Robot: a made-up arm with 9 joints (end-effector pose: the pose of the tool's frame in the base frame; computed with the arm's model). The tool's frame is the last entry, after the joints. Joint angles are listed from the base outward.
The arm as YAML. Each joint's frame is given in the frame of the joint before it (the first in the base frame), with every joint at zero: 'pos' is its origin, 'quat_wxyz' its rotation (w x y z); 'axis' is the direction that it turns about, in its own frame. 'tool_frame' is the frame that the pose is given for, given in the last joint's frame.
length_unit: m
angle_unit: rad
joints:
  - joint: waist
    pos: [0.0, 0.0, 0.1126]
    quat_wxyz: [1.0, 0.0, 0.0, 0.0]
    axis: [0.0, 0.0, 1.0]
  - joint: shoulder
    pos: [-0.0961, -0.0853, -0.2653]
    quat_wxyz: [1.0, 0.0, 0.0, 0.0]
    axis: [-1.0, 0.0, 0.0]
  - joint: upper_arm
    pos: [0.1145, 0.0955, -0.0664]
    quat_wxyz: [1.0, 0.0, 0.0, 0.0]
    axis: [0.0, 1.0, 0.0]
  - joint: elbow
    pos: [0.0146, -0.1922, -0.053]
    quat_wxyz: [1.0, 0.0, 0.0, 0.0]
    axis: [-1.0, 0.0, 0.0]
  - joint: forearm
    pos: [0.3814, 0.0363, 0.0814]
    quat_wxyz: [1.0, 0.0, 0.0, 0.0]
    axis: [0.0, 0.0, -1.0]
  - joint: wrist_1
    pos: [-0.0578, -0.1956, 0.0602]
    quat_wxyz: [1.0, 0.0, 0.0, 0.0]
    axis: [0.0, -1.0, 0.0]
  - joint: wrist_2
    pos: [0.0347, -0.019, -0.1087]
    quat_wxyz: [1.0, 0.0, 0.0, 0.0]
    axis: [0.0, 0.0, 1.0]
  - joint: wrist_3
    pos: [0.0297, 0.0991, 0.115]
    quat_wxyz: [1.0, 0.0, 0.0, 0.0]
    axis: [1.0, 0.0, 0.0]
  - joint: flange
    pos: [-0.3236, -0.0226, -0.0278]
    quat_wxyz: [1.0, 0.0, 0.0, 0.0]
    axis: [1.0, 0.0, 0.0]
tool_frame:
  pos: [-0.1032, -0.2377, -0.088]
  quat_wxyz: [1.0, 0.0, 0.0, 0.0]
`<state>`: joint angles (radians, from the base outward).
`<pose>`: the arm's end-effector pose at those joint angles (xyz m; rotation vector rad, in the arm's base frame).
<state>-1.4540 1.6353 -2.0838 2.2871 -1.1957 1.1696 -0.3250 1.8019 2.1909</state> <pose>-0.1292 0.1785 -0.2150 0.8124 0.4061 -0.6162</pose>
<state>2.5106 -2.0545 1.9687 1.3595 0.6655 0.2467 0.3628 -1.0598 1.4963</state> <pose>-0.0980 0.0819 -0.3578 -0.3617 -0.8655 -1.8248</pose>
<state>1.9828 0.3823 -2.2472 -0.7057 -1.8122 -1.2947 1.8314 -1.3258 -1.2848</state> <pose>0.3011 -0.8458 0.3115 -0.0259 0.6591 1.0286</pose>
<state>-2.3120 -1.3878 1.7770 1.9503 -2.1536 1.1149 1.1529 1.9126 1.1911</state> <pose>0.6989 -0.4621 -0.6510 -0.6544 -2.3111 -1.1194</pose>
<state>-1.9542 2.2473 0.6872 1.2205 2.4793 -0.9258 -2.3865 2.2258 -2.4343</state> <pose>-0.3294 -0.2683 0.2057 0.9370 2.3775 0.3465</pose>
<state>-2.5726 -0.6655 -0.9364 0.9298 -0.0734 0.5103 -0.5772 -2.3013 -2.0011</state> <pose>-0.3729 -0.1693 -0.1695 -1.3443 -1.9005 -0.8723</pose>
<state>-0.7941 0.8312 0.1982 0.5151 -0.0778 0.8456 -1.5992 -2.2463 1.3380</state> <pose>0.0987 -0.1296 -0.3344 -1.6507 -0.2687 -1.9469</pose>
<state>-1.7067 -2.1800 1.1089 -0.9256 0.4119 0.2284 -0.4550 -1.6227 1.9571</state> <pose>-0.0222 0.0420 -0.1201 2.9571 0.0308 -0.0894</pose>
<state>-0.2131 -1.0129 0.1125 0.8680 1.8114 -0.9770 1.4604 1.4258 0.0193</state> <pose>-0.0046 0.4899 -0.0650 2.5285 -0.4441 -0.4008</pose>
